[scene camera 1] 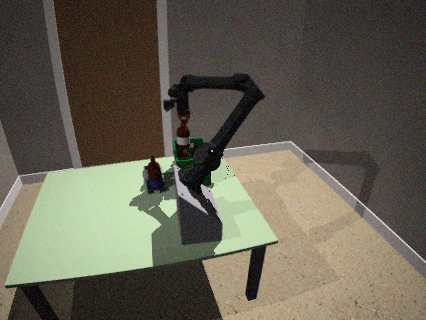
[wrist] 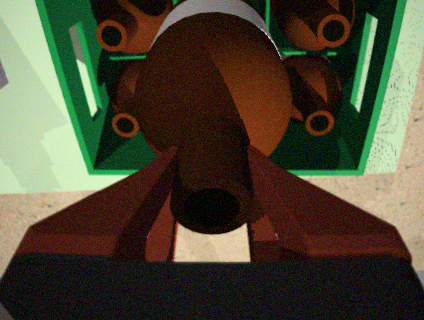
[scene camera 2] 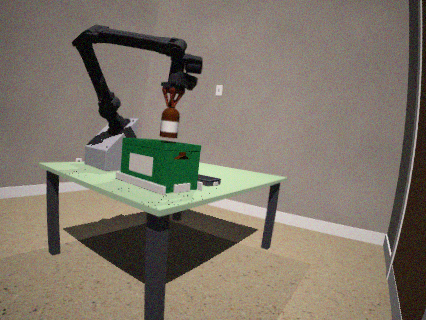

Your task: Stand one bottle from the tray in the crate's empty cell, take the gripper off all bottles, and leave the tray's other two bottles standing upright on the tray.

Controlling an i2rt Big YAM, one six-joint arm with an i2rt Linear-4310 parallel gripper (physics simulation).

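Frame: origin at the arm's base, x back, y left, z down, level; centimetres.
Seen in the pictures: gripper, between the fingertips: (scene camera 1: 184, 125) (wrist: 212, 159) (scene camera 2: 170, 107); arm's base, origin of its link: (scene camera 1: 188, 182) (scene camera 2: 119, 127).
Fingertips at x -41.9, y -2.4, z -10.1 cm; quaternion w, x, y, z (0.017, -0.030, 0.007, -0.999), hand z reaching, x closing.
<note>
Offsets run from my fingertips to a thing's top centre. "spot": to the spot under its first point. Level surfaces: height alone.
My gripper (scene camera 1: 184, 119) (scene camera 2: 171, 102) (wrist: 212, 159) is shut on the neck of a brown bottle with a white label {dz -3.4, dx +0.2, dy +0.8 cm} (scene camera 1: 183, 132) (scene camera 2: 169, 116) (wrist: 215, 85). The bottle hangs upright over the green crate {dz +14.0, dx +0.4, dy -3.2 cm} (scene camera 1: 200, 141) (scene camera 2: 172, 172) (wrist: 325, 173), its base close to rim height in the scene camera 2 view. Several brown bottles stand in the crate in the wrist view; the held bottle hides the middle, so I cannot tell which cell is below. Brown bottles overlap on the dark tray (scene camera 1: 161, 190) (scene camera 2: 210, 180); the nearer bottle {dz +15.6, dx +11.6, dy +18.3 cm} (scene camera 1: 154, 172) has a blue label and looks upright.
The arm's grey base (scene camera 1: 200, 225) (scene camera 2: 104, 154) stands on the pale green table {dz +31.6 cm} (scene camera 1: 90, 220) (scene camera 2: 245, 178), beside the crate. Pale strips {spot: dz +29.7, dx -2.1, dy -13.5 cm} (scene camera 2: 140, 182) run along the crate's foot. The tray lies on the other side of the crate in the scene camera 2 view.
</note>
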